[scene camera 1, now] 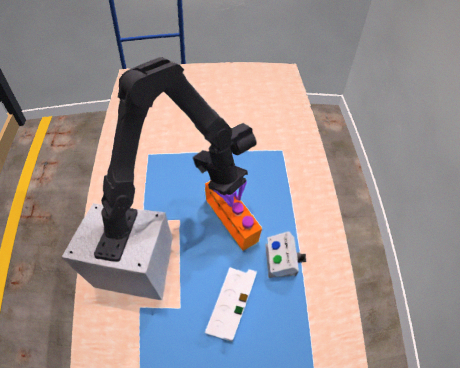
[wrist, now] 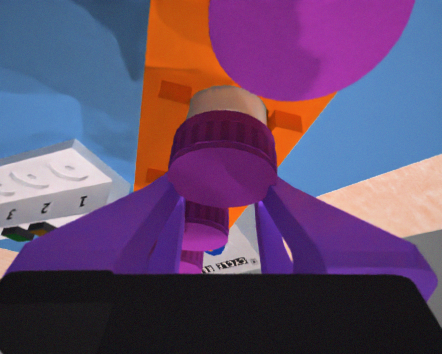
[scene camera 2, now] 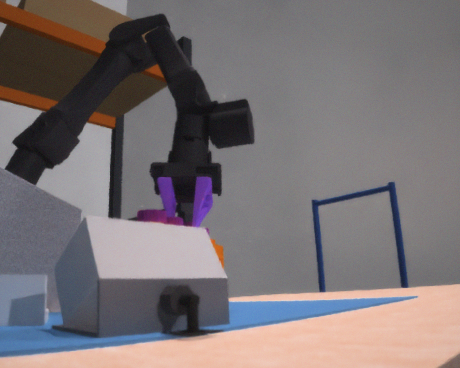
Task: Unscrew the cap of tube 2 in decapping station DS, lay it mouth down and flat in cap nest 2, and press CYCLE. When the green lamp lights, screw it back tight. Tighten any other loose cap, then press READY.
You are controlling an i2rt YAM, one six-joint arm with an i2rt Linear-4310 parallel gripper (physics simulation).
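Places are measured from the arm's base along level axes (x right, y ahead, z up), in centimetres.
Pixels of known places: gripper, between the fingertips: (scene camera 1: 234,203) (wrist: 220,177); arm's base, origin of its link: (scene camera 1: 117,233) (scene camera 2: 11,192).
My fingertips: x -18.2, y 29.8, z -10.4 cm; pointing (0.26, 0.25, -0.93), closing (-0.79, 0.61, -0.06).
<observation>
For each thing: its top centre in the pictures, then the offset to it from my fingertips. "pt": a spot on its surface instead. Level surfaces: height alone.
- pale tube neck, a spot on its surface: (wrist: 227,100) pt dy -3.2, dx -2.8, dz -0.1 cm
- orange station, centre of its top: (wrist: 206,174) (scene camera 2: 177,234) (scene camera 1: 232,203) dy -0.6, dx +0.3, dz +0.1 cm
- large purple cap, centre of its top: (wrist: 304,28) dy -5.2, dx -6.0, dz +1.9 cm
- white cap nest, centre of its top: (wrist: 5,225) (scene camera 1: 231,300) dy +1.0, dx +28.7, dz -4.9 cm
- green lamp, centre of its top: (wrist: 16,237) (scene camera 1: 238,309) dy +3.2, dx +31.4, dz -4.9 cm
- control box, centre of its top: (scene camera 2: 140,225) (wrist: 210,272) (scene camera 1: 285,249) dy +15.4, dx +13.2, dz -1.8 cm
- blue button, centre of its top: (wrist: 211,252) (scene camera 1: 276,244) dy +13.0, dx +11.2, dz -2.7 cm
- green button, centre of its top: (scene camera 1: 278,258) dy +13.5, dx +15.7, dz -2.7 cm
- blue mat, height of its surface: dz -10.2 cm
- black knob, a spot on its surface: (scene camera 2: 190,305) (scene camera 1: 303,256) pt dy +22.4, dx +12.7, dz -8.3 cm
My gripper (scene camera 1: 232,202) (scene camera 2: 185,220) (wrist: 220,177) is shut on a purple cap (wrist: 222,172), which sits on a pale tube neck (wrist: 227,100) in the orange station (scene camera 1: 252,237) (scene camera 2: 218,253) (wrist: 154,120). A large purple cap (wrist: 305,45) is nearest the wrist camera. Two more caps (scene camera 1: 238,207) (scene camera 1: 248,221) stand on the control box side. I cannot read tube numbers. The white cap nest (scene camera 1: 240,287) (wrist: 60,195) shows empty round places; its amber lamp (scene camera 1: 243,297) and green lamp (scene camera 1: 238,310) look dark. The control box (scene camera 1: 290,267) (scene camera 2: 160,255) has a blue button (scene camera 1: 275,245) and a green button (scene camera 1: 277,259).
The grey arm base block (scene camera 1: 117,277) stands left of the blue mat (scene camera 1: 165,170). A black knob (scene camera 1: 301,258) (scene camera 2: 190,305) sticks out of the control box's outer side. A blue frame (scene camera 1: 150,37) (scene camera 2: 355,194) stands beyond the table.
</observation>
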